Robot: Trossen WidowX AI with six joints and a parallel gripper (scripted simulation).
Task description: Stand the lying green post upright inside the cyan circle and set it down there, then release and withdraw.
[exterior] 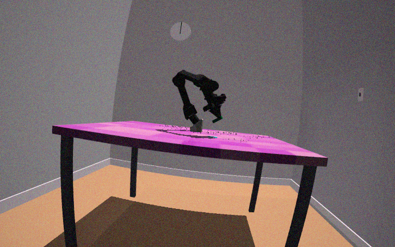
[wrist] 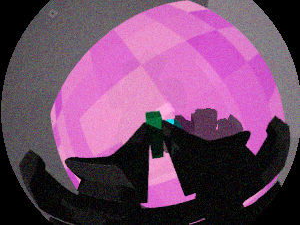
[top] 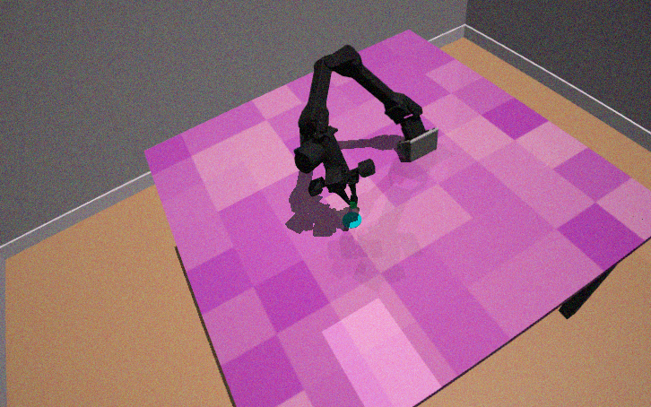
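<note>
Right now my gripper tip is 120 mm above the cyan circle and 30 mm to the left of it. The rest, counted from my gripper tip: green post (10 mm to the right, 10 mm below, 10 mm behind).
</note>
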